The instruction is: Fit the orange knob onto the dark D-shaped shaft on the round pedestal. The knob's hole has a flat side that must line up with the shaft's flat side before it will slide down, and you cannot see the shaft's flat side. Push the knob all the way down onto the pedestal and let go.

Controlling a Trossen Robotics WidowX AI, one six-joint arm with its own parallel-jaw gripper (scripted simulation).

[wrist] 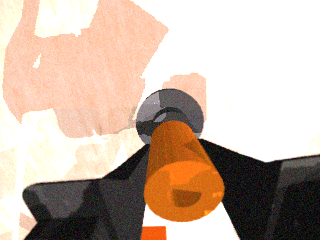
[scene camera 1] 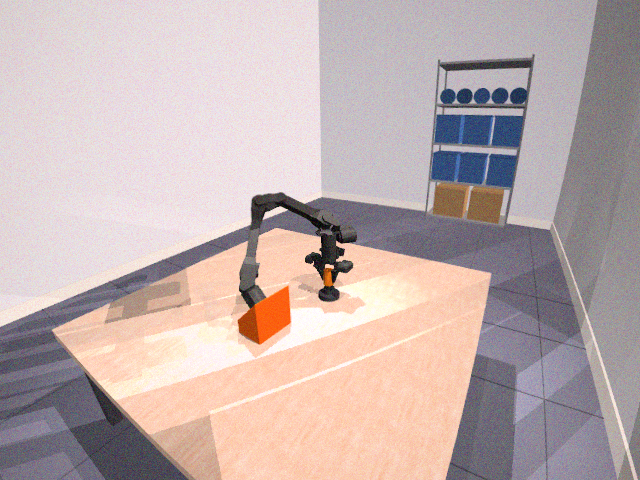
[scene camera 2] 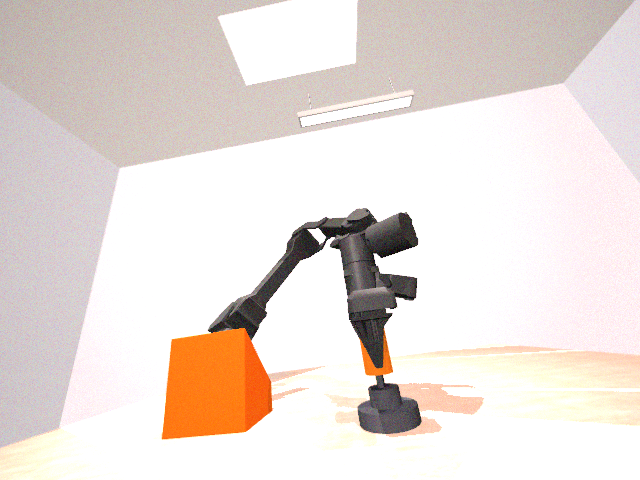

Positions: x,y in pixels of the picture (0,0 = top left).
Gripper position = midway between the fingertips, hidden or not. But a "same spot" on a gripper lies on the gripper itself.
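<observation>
My gripper: in the wrist view, in scene camera 2, in scene camera 1 (pixel 328 281). Same spot on my gripper: (scene camera 2: pixel 369 325) and (wrist: pixel 244 209).
</observation>
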